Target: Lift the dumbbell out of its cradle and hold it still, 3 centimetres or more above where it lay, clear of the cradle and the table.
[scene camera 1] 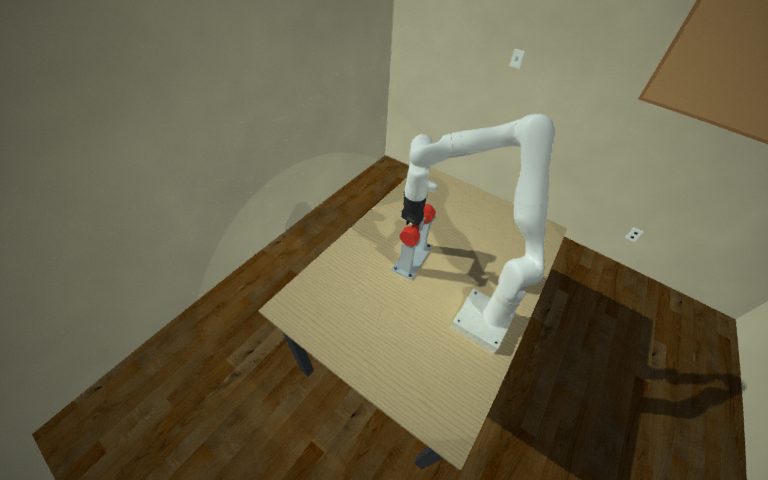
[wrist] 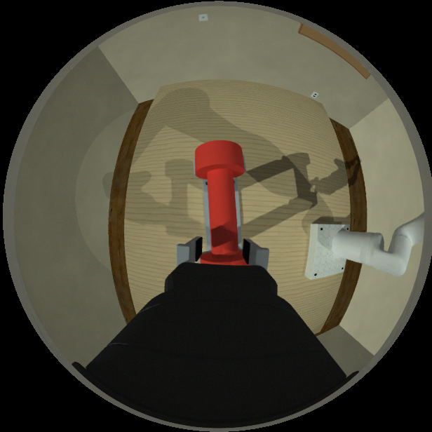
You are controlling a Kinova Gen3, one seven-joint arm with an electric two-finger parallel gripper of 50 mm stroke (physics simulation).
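Places are measured from the arm's base along level axes (x back, y left, z down), in metres.
Where they show: gripper, fingertip midpoint: [scene camera 1: 413,226]; arm's base, link origin: [scene camera 1: 495,316].
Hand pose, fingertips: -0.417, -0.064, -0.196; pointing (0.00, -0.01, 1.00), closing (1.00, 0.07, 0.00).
Note:
Each offset is from my fingertips to the top centre of the thing, as dx, dy, dz. "pt": to the spot under its first point. Level surfaces: height alone.
A red dumbbell @[+0.001, -0.042, -0.013] [scene camera 1: 410,235] [wrist: 222,205] lies in its grey cradle @[pt +0.011, +0.045, +0.163] [scene camera 1: 406,261] [wrist: 238,212], with a round head at each end of its handle. The cradle has two uprights on a base that stands on the table. My gripper [scene camera 1: 411,224] [wrist: 222,246] is open and points down at the dumbbell. In the wrist view its two fingers stand one on each side of the handle near the closer head, with a gap on both sides. The gripper body hides part of the closer head in the wrist view. How deep the fingertips reach beside the handle is hard to tell.
The wooden table @[dz +0.243] [scene camera 1: 351,305] [wrist: 280,125] bears the cradle and the arm's white base plate [scene camera 1: 478,333] [wrist: 320,262]. The base stands to the right of the cradle. Shadows of the arm and dumbbell fall across the table top. Walls stand behind the table and to its left.

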